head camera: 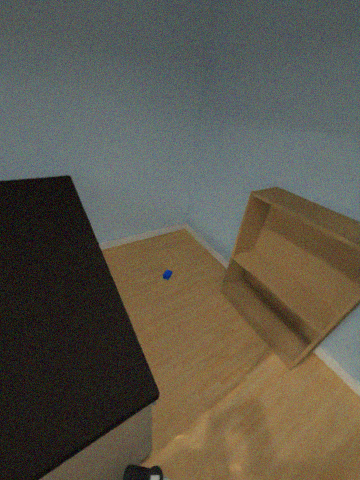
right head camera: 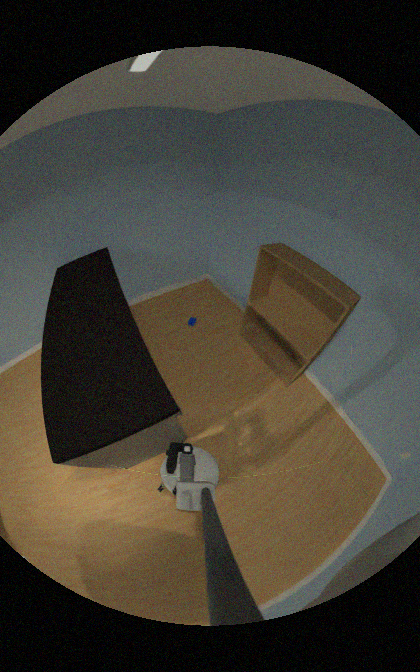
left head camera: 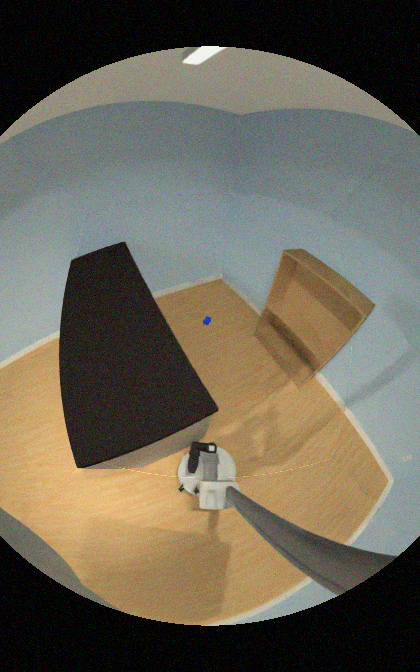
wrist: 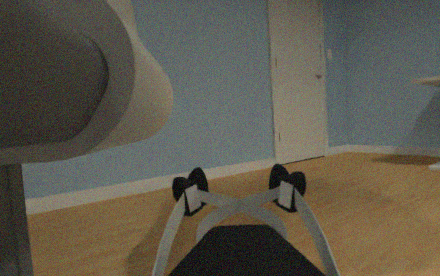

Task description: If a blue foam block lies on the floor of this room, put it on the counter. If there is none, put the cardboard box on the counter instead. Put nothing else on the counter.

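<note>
A small blue block (head camera: 167, 274) (left head camera: 207, 320) (right head camera: 192, 321) lies on the floor between the counter and the shelf unit, near the room's corner. The counter (head camera: 65, 310) (left head camera: 125, 360) (right head camera: 100, 365) has a black top and pale sides and stands at the left in the head views. My gripper (wrist: 238, 181) is open in the wrist view, with its two black fingertips apart and no object between them. It is far from the blue block, on the near side of the counter. A cardboard box does not show in these views.
A wooden shelf unit (head camera: 320, 227) (left head camera: 332, 283) (right head camera: 320, 276) stands against the right wall. The counter's near corner is close to my base (left head camera: 227, 467) (right head camera: 210, 467). A closed white door (wrist: 299, 90) and part of a pale table (wrist: 427, 81) show in the wrist view.
</note>
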